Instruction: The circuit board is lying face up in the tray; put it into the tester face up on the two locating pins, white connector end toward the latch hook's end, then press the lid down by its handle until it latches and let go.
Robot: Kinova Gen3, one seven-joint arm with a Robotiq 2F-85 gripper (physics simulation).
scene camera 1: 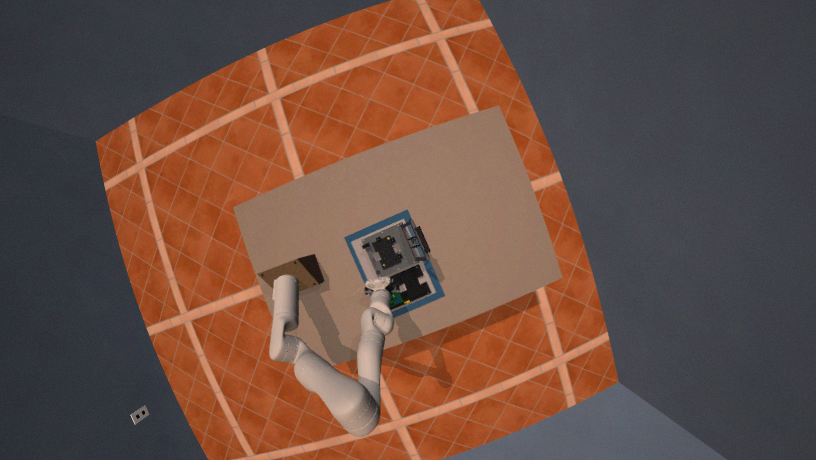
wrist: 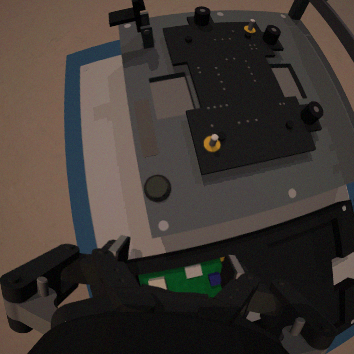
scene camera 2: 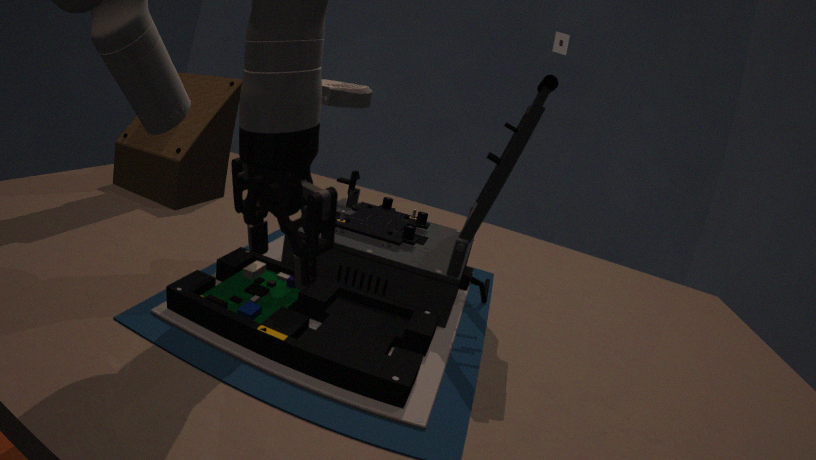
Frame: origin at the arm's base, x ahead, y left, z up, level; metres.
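Seen in the pictures: gripper, fingertip midpoint: (wrist: 175, 257) (scene camera 2: 280, 269); arm's base, link origin: (scene camera 1: 287, 282) (scene camera 2: 167, 114).
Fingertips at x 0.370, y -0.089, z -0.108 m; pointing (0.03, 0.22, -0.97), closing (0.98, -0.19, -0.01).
Observation:
Pixels of each thing's top centre, then the offset from my fingertips to it. "*": a spot on its surface instead.
- green circuit board, top centre: (wrist: 199, 330) (scene camera 2: 255, 285) (scene camera 1: 390, 293) dz +0.006, dx +0.017, dy -0.060 m
- tester, surface spot: (wrist: 250, 197) * dz +0.038, dx +0.046, dy +0.040 m
- latch hook, surface spot: (wrist: 145, 25) (scene camera 2: 352, 190) * dz +0.061, dx -0.018, dy +0.157 m
- lid's handle, top centre: (scene camera 2: 552, 73) dz +0.256, dx +0.197, dy +0.103 m
- tester's black plate, top centre: (wrist: 246, 59) (scene camera 2: 387, 209) (scene camera 1: 387, 250) dz +0.060, dx +0.048, dy +0.125 m
The green circuit board (scene camera 1: 396, 299) (scene camera 2: 228, 284) (wrist: 185, 287) lies face up in the black tray (scene camera 2: 342, 365) (wrist: 300, 250), its white connector (scene camera 2: 254, 268) end at the left in scene camera 2. My gripper (scene camera 2: 282, 265) (wrist: 175, 257) is open, low over the board. Its fingertips stand wide apart, with the board showing between them in the wrist view; its lower parts hide some of the board. The tester (scene camera 1: 402, 254) (scene camera 2: 422, 245) (wrist: 250, 197) stands beside the tray, its locating pins (wrist: 213, 140) bare. Its lid (scene camera 2: 497, 177) stands raised at the end away from the latch hook (scene camera 2: 353, 182) (wrist: 145, 25).
The tray and tester stand on a white sheet with a blue border (scene camera 2: 228, 380) (wrist: 75, 150). A wooden wedge-shaped block (scene camera 1: 291, 276) (scene camera 2: 154, 165) carries the arm's base beyond them. The lid's handle (scene camera 2: 548, 82) is up high. Black posts (wrist: 312, 112) stand around the tester's black plate (wrist: 235, 75).

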